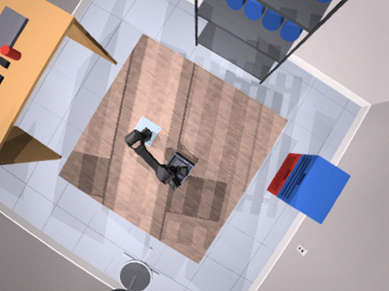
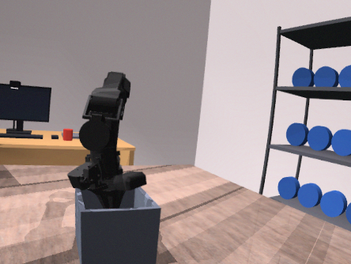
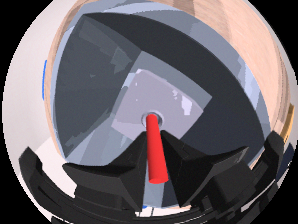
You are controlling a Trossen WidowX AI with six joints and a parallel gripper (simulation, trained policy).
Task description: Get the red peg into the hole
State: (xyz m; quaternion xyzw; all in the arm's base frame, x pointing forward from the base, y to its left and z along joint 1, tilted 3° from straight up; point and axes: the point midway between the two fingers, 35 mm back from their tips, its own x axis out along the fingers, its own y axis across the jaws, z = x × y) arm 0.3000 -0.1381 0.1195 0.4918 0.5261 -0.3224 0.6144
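The red peg lies 10 mm above my gripper tip. Also, from my gripper tip: plate (40 mm below).
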